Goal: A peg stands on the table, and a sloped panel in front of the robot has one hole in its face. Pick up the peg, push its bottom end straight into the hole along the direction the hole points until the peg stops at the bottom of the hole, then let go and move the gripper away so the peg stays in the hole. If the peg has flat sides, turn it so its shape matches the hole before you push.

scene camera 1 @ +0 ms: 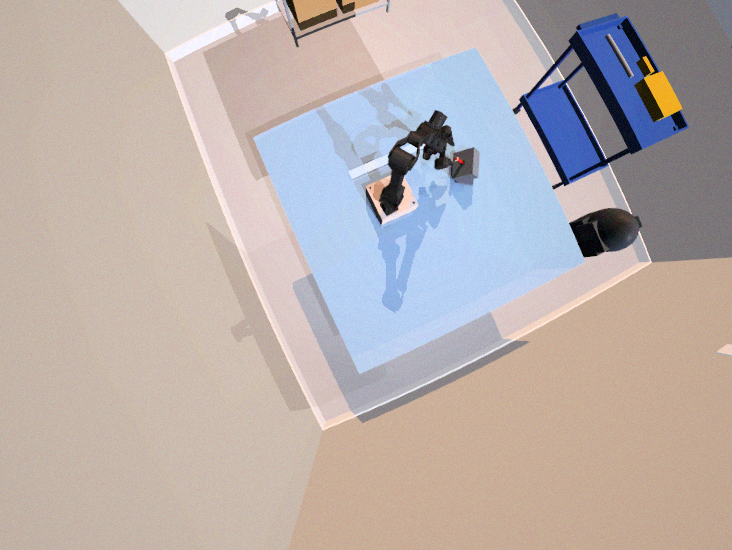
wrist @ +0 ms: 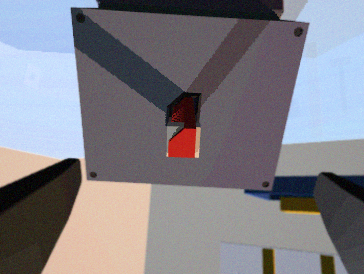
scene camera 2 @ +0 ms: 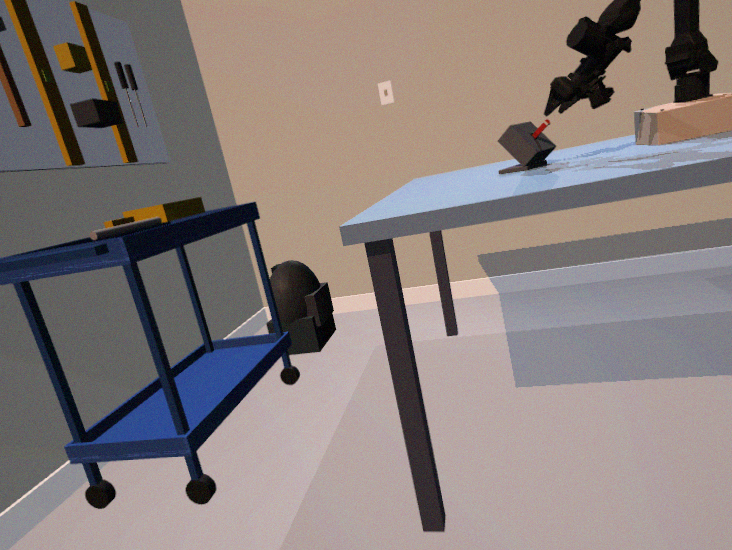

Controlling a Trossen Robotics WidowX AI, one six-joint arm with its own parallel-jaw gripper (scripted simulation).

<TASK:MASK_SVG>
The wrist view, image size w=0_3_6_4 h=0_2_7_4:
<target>gripper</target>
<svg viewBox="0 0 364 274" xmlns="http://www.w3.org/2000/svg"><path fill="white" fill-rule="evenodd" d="M320 172L315 183L313 195L336 252L338 252L348 274L364 274L364 187L356 185L333 172ZM79 158L66 158L0 187L0 274L42 274L52 254L52 250L69 220L81 180L83 179L83 176L81 176L81 160Z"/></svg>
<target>red peg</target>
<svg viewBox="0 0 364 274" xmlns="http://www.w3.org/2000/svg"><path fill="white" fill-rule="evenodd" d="M193 98L185 97L173 107L172 120L167 124L167 157L199 158L201 126L200 123L195 122Z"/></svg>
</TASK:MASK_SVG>
